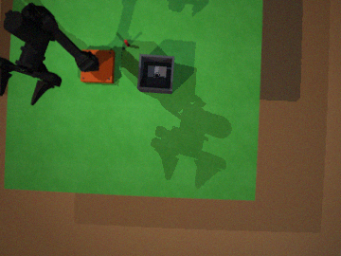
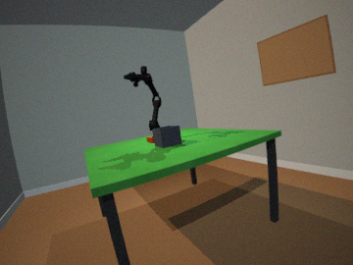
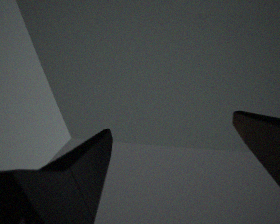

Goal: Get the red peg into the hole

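Right now my gripper tip is 24 cm short of the red peg, 31 cm to the right of it and 58 cm above it. From my gripper tip the other things lie so: grey plate (37 cm ahead, 13 cm to the left, 58 cm below).
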